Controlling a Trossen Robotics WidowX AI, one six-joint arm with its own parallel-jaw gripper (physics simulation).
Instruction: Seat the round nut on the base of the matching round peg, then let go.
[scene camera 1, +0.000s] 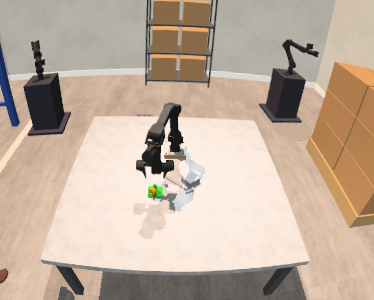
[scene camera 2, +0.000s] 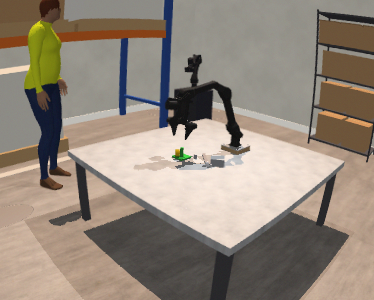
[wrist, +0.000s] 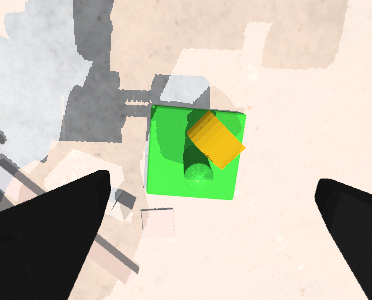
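Observation:
A green square base (scene camera 1: 160, 194) (scene camera 2: 186, 158) (wrist: 170, 182) with an upright round green peg (scene camera 1: 155, 186) (scene camera 2: 182, 151) (wrist: 198, 175) stands on the table. The orange round nut (scene camera 1: 153, 191) (scene camera 2: 177, 152) (wrist: 216, 140) stands on its edge on the base, beside the peg and not around it. In the wrist view its rim faces up, and it sits diagonally just above and right of the peg. My gripper (scene camera 1: 155, 175) (scene camera 2: 180, 138) (wrist: 213, 184) is wide open and empty. It hangs above the base, with its fingertips apart on both sides of it.
A grey block (scene camera 1: 191, 178) (scene camera 2: 217, 162) lies on the table between the green base and the arm's wooden mount (scene camera 1: 175, 157) (scene camera 2: 235, 148). A thin rod (wrist: 117, 254) and a small grey piece (wrist: 126, 199) lie near the base.

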